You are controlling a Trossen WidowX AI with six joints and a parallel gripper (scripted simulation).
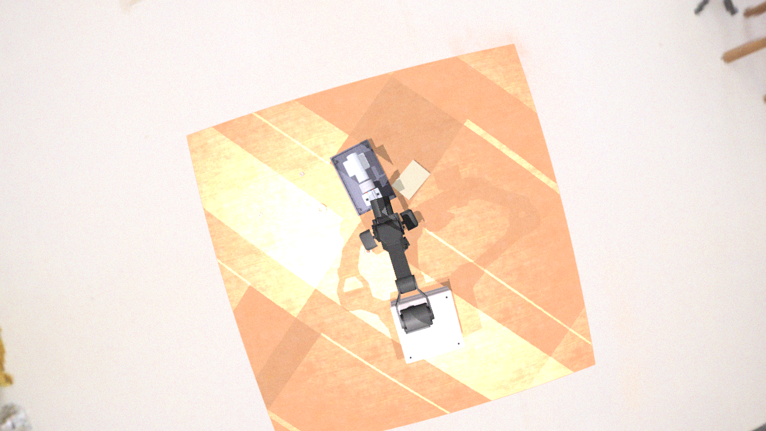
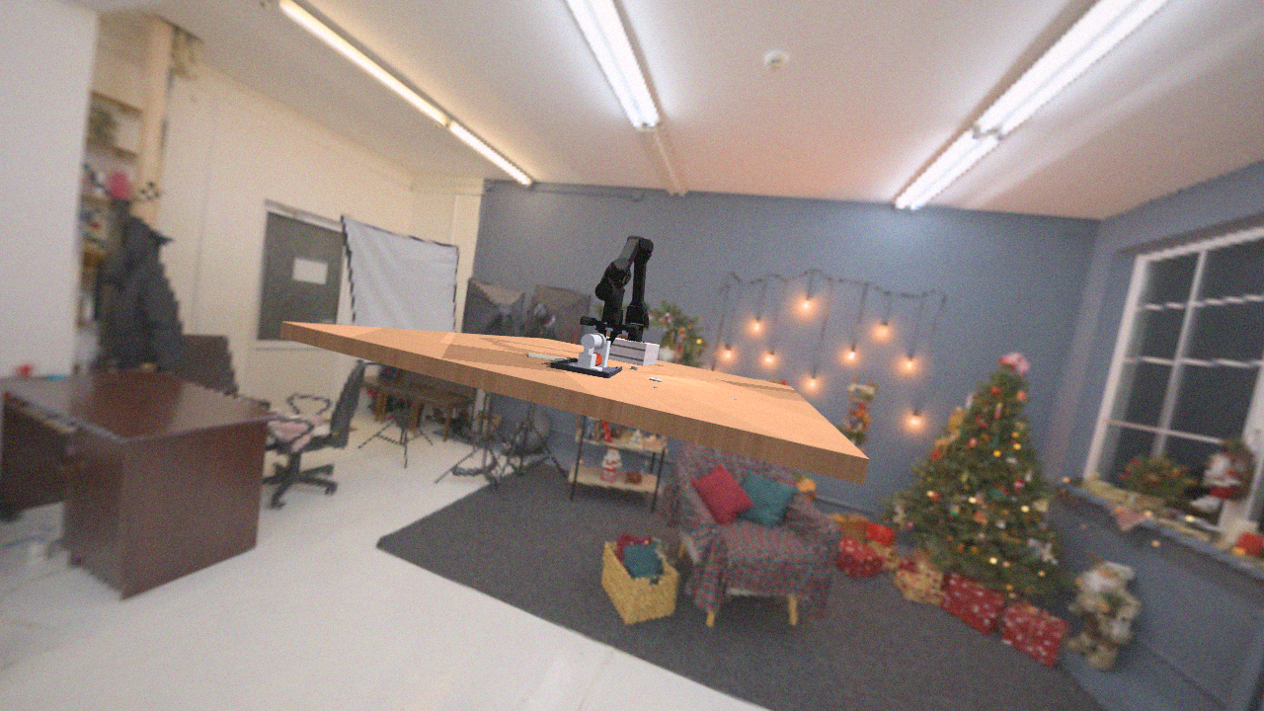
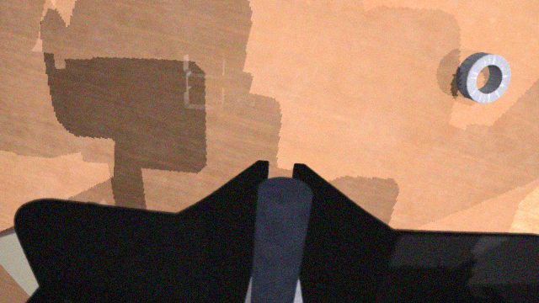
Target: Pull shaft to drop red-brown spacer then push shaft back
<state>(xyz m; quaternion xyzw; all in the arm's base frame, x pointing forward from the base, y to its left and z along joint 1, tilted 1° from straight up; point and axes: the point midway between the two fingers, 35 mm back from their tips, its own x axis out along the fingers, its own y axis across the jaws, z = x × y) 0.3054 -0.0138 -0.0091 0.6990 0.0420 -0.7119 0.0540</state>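
Right now my gripper tip is 160 mm short of the red-brown spacer, 20 mm to the right of it and 20 mm above it. From my gripper tip the other things lie so: cream flat block 140 mm ahead, 130 mm to the right, 40 mm below; then dark grey shaft 80 mm ahead, 30 mm above, 10 mm to the left.
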